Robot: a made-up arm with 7 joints. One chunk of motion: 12 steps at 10 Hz.
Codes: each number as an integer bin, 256 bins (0 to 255) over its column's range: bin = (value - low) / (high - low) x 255, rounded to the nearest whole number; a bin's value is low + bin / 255 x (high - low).
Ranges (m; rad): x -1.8..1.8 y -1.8..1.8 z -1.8..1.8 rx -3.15..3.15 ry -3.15..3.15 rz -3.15..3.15
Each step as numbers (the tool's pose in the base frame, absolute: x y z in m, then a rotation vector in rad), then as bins.
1 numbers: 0.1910 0.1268 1.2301 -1.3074 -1.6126 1.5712
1 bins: 141 136 215 75 62 191
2 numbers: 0.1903 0.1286 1.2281 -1.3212 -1.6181 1.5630
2 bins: 141 137 214 74 62 191
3 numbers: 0.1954 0.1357 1.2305 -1.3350 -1.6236 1.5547
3 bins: 141 137 215 73 62 190
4 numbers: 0.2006 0.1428 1.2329 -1.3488 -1.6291 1.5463
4 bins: 142 138 215 73 62 190
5 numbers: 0.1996 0.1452 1.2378 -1.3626 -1.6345 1.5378
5 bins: 142 138 215 72 61 190
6 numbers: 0.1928 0.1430 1.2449 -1.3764 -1.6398 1.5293
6 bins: 141 138 216 72 61 189
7 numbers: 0.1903 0.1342 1.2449 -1.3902 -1.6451 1.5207
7 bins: 141 137 216 71 61 189
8 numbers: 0.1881 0.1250 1.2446 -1.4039 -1.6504 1.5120
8 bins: 141 136 216 71 61 189
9 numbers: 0.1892 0.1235 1.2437 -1.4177 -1.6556 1.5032
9 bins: 141 136 216 70 60 188
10 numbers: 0.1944 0.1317 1.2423 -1.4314 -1.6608 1.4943
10 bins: 141 137 215 70 60 188
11 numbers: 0.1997 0.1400 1.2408 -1.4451 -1.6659 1.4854
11 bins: 142 137 215 69 60 188
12 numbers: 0.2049 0.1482 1.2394 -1.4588 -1.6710 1.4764
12 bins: 142 138 215 68 60 187
